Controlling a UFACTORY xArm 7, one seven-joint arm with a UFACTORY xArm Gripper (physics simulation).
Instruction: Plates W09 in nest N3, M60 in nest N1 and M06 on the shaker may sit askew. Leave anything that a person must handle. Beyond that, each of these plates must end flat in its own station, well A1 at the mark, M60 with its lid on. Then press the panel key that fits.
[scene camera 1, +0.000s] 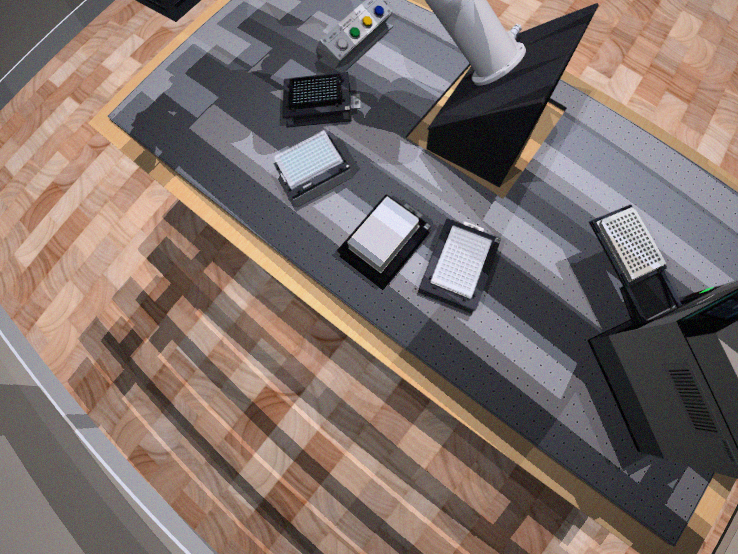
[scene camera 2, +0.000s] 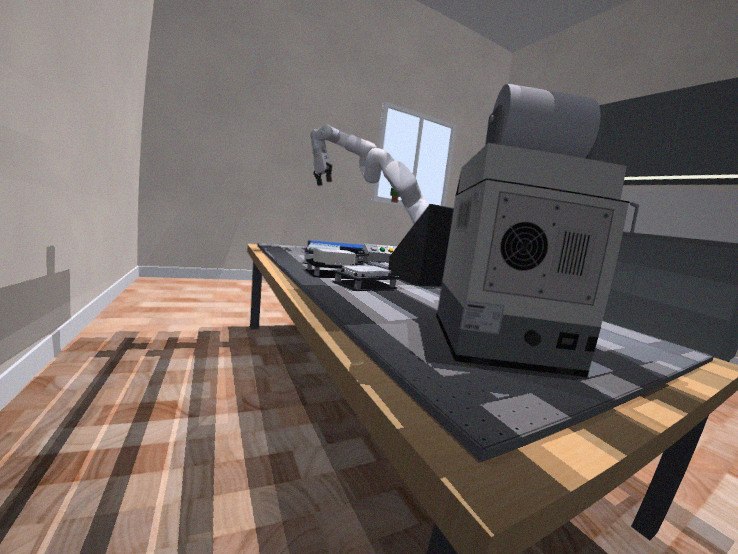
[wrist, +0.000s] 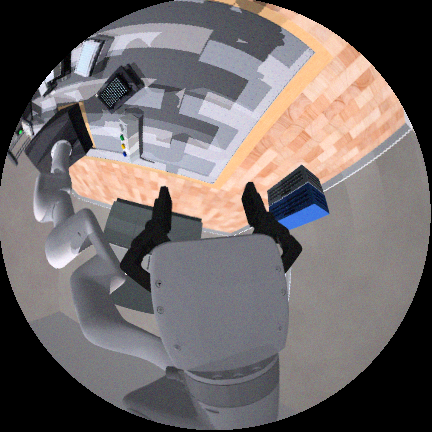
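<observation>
My gripper (scene camera 2: 323, 180) (wrist: 207, 191) is open and empty, high above the table's far end. In scene camera 1, a black plate (scene camera 1: 314, 90) sits on a dark station. A pale blue plate (scene camera 1: 309, 159) sits on a dark block. A smooth-topped white plate (scene camera 1: 383, 232) (scene camera 2: 333, 256) sits on a black nest, beside a white open-well plate (scene camera 1: 463, 261) (scene camera 2: 366, 271) on another nest. A cream plate (scene camera 1: 631, 243) is at the large instrument. The key panel (scene camera 1: 342, 47) has white, green, yellow and blue keys. Plate labels, A1 marks and small tilts are too small to tell.
The large instrument (scene camera 1: 661, 387) (scene camera 2: 536, 238) stands at one end of the table. The black arm pedestal (scene camera 1: 476, 137) (scene camera 2: 423, 247) rises at the table's rear side. A blue and black slatted stack (wrist: 300, 200) shows beyond the table in the wrist view.
</observation>
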